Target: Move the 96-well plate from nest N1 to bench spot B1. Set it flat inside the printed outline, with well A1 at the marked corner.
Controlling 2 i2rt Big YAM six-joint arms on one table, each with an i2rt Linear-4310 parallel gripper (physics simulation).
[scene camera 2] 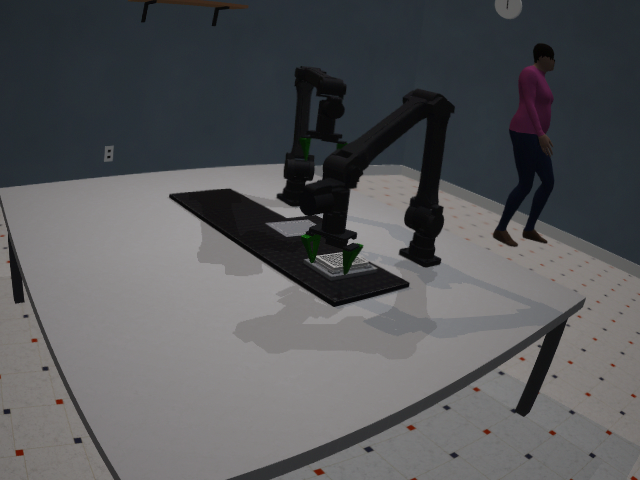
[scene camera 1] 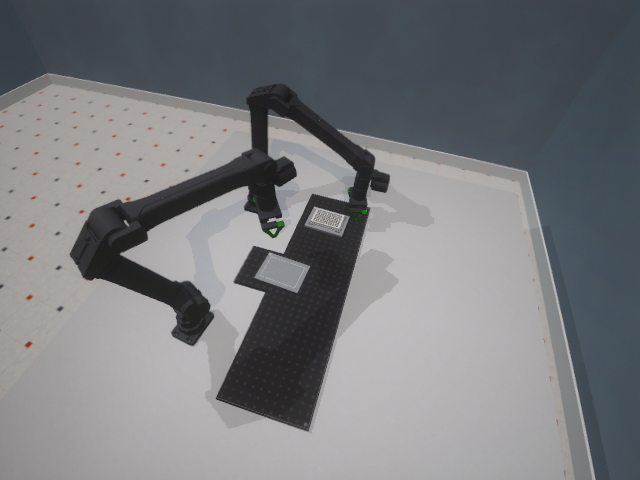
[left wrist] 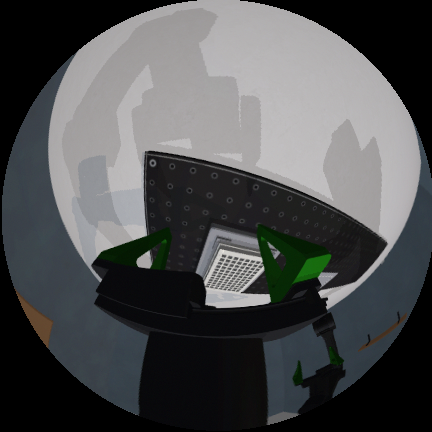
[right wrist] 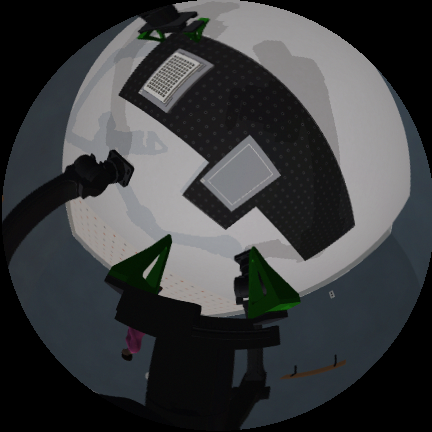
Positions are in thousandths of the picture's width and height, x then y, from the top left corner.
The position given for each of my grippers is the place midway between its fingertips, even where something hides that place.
My left gripper (scene camera 2: 513, 559) is open and holds nothing. Also in view: a white well plate (left wrist: 538, 619). My right gripper (scene camera 2: 501, 341) is open, with nothing in its grasp. Also in view: a grey rectangle (scene camera 1: 435, 564).
The white well plate is seen too in the right wrist view (right wrist: 411, 159). My left gripper shows as well in the left wrist view (left wrist: 492, 534). My right gripper shows as well in scene camera 1 (scene camera 1: 423, 472), in the left wrist view (left wrist: 728, 818) and in the right wrist view (right wrist: 487, 566).
